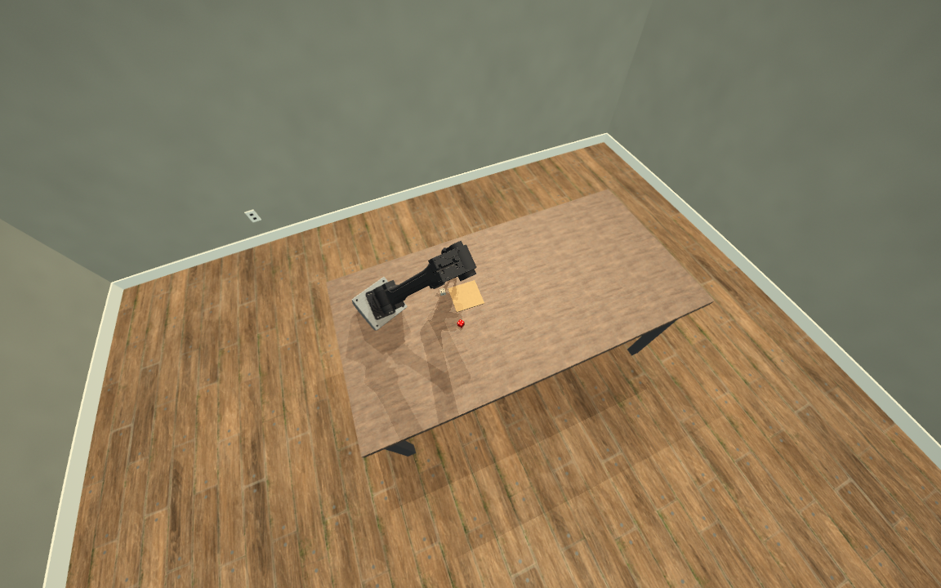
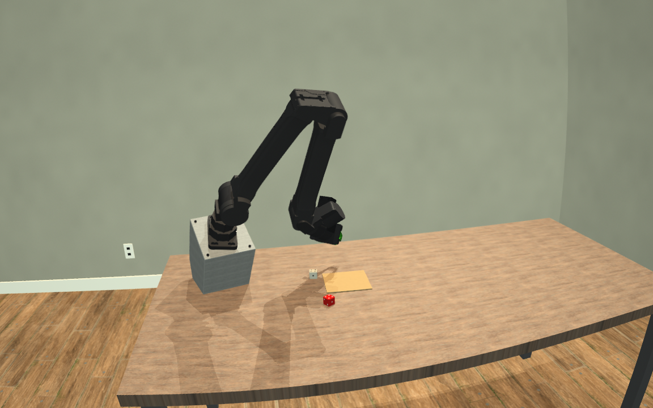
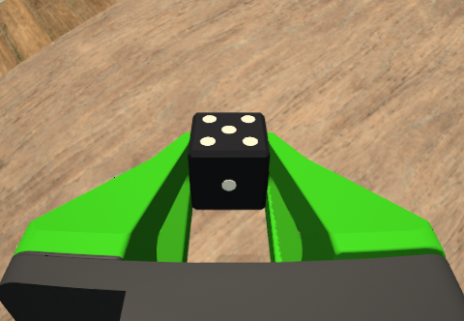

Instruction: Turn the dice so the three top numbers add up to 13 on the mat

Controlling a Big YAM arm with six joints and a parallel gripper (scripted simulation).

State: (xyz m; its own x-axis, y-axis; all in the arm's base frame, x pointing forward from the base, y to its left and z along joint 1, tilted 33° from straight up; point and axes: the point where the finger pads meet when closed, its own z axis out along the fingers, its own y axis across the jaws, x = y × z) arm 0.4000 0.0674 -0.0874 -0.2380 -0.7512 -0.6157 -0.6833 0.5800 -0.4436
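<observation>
Now: hand 110 mm past the white die, 80 mm to the left of it and 90 mm above it. Round my hand: tan mat 20 mm behind, 150 mm to the right, 100 mm below; black die right at my hand; red die 120 mm behind, 270 mm to the right, 90 mm below.
</observation>
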